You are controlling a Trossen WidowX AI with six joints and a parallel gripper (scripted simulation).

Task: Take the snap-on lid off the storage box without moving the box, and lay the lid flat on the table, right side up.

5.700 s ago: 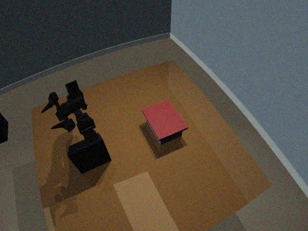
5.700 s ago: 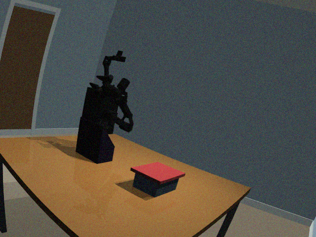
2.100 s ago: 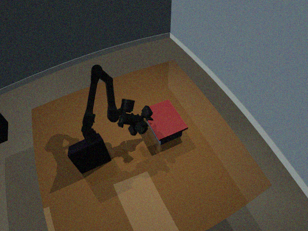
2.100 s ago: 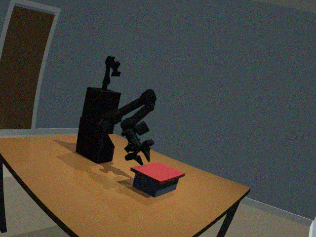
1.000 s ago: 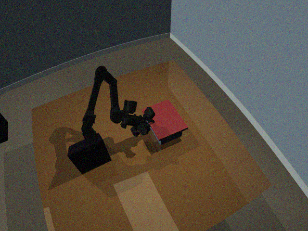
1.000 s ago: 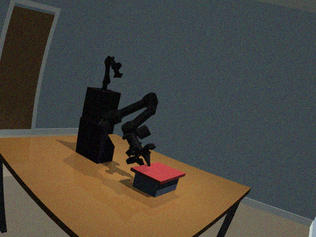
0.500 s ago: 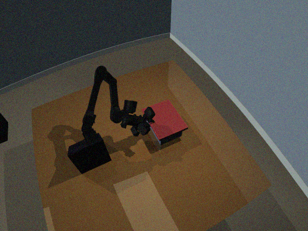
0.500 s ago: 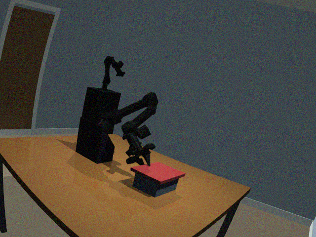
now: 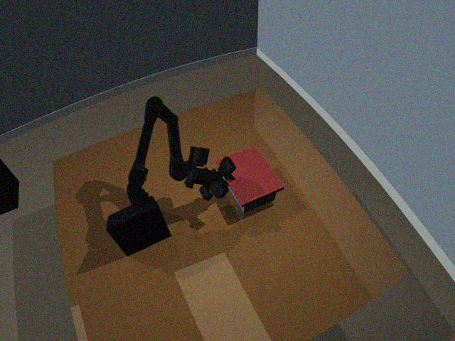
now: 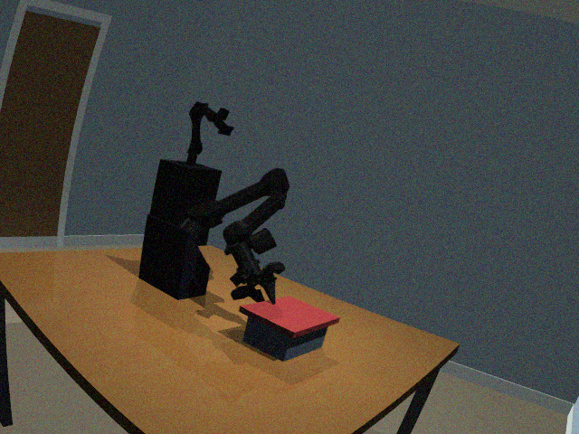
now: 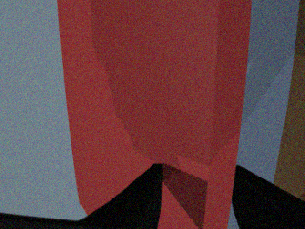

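My gripper tip is 80 mm short of the red lid and 10 mm below it. Round my gripper tip: blue-grey storage box 80 mm ahead, 50 mm below.
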